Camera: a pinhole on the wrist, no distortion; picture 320 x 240 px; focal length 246.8 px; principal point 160.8 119.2 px. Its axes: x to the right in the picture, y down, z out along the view. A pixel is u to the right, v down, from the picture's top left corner.
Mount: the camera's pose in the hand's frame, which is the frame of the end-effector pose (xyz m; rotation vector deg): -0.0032 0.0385 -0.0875 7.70 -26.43 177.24
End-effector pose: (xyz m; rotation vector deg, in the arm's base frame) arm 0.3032 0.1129 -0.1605 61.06 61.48 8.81
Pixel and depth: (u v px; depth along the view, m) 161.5 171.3 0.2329
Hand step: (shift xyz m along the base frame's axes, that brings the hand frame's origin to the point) 0.0721 -0.1079 -0.0606
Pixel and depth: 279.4 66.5 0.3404
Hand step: 0.1429 -0.2454 0.1097
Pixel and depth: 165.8 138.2 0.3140
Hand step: 0.1387 -0.1606 -0.0564
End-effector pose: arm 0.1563 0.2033 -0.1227 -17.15 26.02 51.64
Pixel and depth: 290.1 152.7 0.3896
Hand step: 0.0796 -0.0699 0.3424
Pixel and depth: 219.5 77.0 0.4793
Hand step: 0.0799 0.1099 0.3873
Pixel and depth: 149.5 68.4 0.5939
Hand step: 0.1840 0.2633 0.4058
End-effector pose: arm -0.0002 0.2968 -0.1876 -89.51 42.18 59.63
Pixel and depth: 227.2 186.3 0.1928
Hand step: 0.0213 0.0967 0.0611
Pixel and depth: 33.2 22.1 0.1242
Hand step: -0.0214 0.0309 -0.0882
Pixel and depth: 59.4 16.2 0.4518
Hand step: -0.0730 0.3625 -0.2583
